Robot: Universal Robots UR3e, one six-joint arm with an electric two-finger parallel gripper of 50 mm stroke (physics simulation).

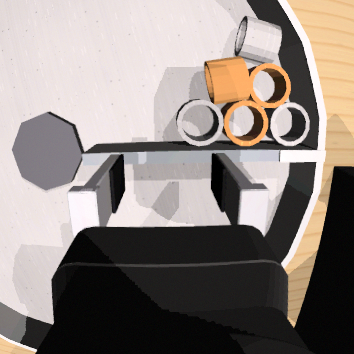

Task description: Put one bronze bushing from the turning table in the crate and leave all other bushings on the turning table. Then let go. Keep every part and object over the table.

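Frame: origin at the arm's base, x left, y back, z up, level; centimetres.
Where they show: gripper, between the fingertips: [167,171].
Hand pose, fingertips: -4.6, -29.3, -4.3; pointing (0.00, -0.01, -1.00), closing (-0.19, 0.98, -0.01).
Each offset is from my fingertips to the top centre of the thing, as dx, dy, dz. "*": to the spot under its first point. Level surfaces: height alone.
My gripper [167,171] is open and empty over the pale turning table @(+1.6, -9.8, -5.3) [75,60]. Three bronze bushings are at the upper right: one @(-6.2, +3.0, -3.0) [227,80] shows its curved side, and two show their open ends, one @(-6.5, +6.0, -3.6) [286,91] at the upper right of the cluster and one @(-3.5, +4.9, -3.6) [245,142] low beside the straight bar. Grey bushings are beside them: a larger ring @(-2.8, +1.7, -3.6) [200,143] at the left, a smaller ring @(-4.2, +8.2, -3.6) [290,142] at the right, and one @(-9.7, +4.7, -2.9) [260,40] showing its side at the top. The bushings are beyond the bar from my fingers. The crate does not show.
A straight bar @(* -0.2, -1.1, -2.0) [150,157] crosses the turning table in front of my fingertips. A grey eight-sided post top @(* +1.5, -9.5, -5.3) [47,150] stands at its left end. The turning table has a dark band and white rim at the right, with wooden table @(dz -11.4) [335,65] outside. A black shape [335,240] is at lower right.
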